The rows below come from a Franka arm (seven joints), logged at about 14 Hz.
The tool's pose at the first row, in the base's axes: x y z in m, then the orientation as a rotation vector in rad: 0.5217 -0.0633 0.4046 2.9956 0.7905 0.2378
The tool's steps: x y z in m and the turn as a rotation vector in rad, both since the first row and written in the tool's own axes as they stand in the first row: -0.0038 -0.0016 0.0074 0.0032 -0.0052 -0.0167; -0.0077 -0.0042 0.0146 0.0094 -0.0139 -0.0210; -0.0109 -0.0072 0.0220 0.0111 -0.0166 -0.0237; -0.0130 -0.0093 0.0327 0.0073 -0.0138 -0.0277; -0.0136 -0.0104 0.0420 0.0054 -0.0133 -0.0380; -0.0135 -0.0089 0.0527 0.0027 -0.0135 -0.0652; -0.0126 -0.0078 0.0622 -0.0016 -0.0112 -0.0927; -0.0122 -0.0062 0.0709 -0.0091 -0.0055 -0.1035; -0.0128 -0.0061 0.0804 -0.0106 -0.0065 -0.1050; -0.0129 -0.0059 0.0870 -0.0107 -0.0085 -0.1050; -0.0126 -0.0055 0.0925 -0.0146 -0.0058 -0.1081; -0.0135 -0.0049 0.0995 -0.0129 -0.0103 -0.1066; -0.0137 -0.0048 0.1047 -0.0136 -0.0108 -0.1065
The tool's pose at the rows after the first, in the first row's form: 0.5188 -0.0637 0.3966 2.9900 0.8158 0.2283; 0.5153 -0.0634 0.3888 2.9926 0.8236 0.2129; 0.5123 -0.0623 0.3808 2.9925 0.8280 0.2082; 0.5111 -0.0614 0.3698 2.9874 0.8328 0.2136; 0.5115 -0.0607 0.3605 2.9807 0.8473 0.2146; 0.5140 -0.0619 0.3500 2.9645 0.8861 0.2143; 0.5168 -0.0624 0.3409 2.9464 0.9246 0.2182; 0.5193 -0.0635 0.3324 2.9345 0.9379 0.2288; 0.5203 -0.0638 0.3230 2.9322 0.9393 0.2277; 0.5213 -0.0640 0.3165 2.9319 0.9391 0.2247; 0.5226 -0.0642 0.3111 2.9270 0.9423 0.2299; 0.5233 -0.0651 0.3041 2.9288 0.9403 0.2227; 0.5240 -0.0653 0.2989 2.9282 0.9398 0.2222
